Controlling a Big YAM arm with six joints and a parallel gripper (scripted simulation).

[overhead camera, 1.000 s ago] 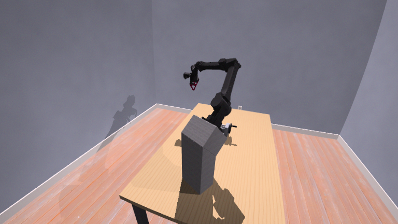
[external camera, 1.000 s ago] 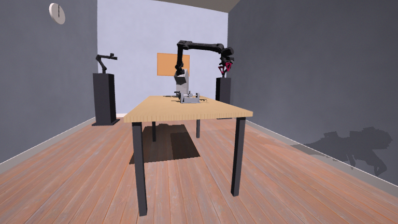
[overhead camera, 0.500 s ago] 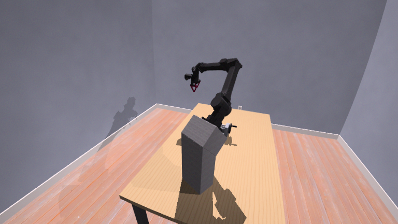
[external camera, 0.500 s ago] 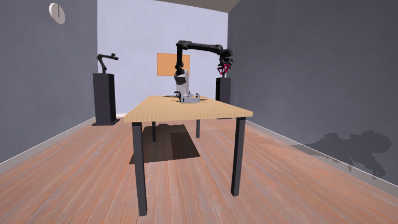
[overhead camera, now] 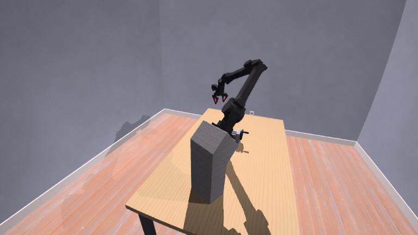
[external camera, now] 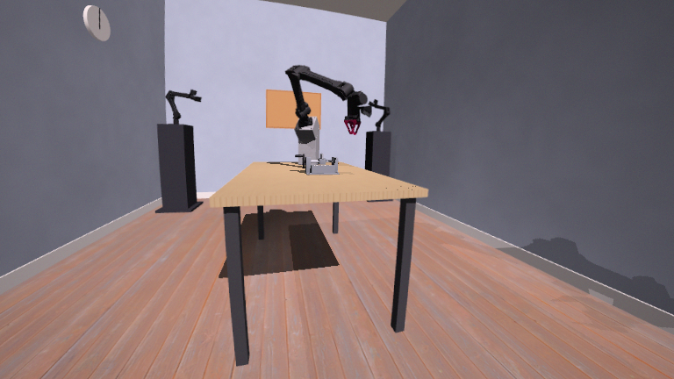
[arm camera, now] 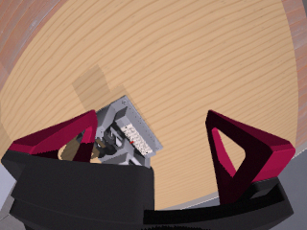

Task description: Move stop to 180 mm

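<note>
Right now my hand is 200 mm past the black handwheel handle, 290 mm to the left of it and 140 mm above it.
</note>
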